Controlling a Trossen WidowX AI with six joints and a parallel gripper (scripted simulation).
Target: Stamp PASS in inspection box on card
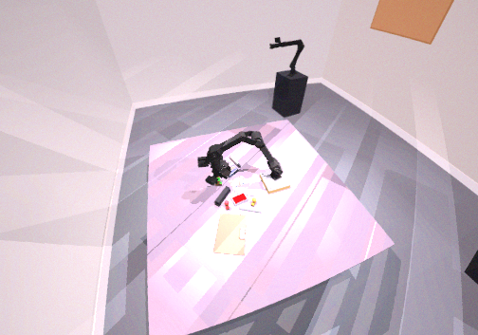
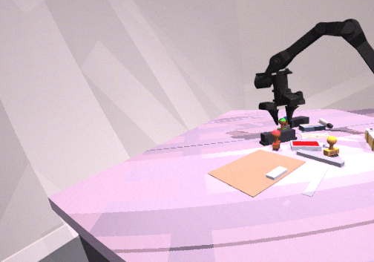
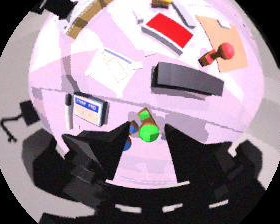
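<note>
Now: gripper tip 2 cm above the green-knobbed stamp. Also, from my gripper tip: red ink pad (7 cm behind, 16 cm to the left, 4 cm below); then blue-knobbed stamp (1 cm behind, 5 cm to the right, 2 cm below); then red-knobbed stamp (3 cm ahead, 18 cm to the left, 2 cm below).
</note>
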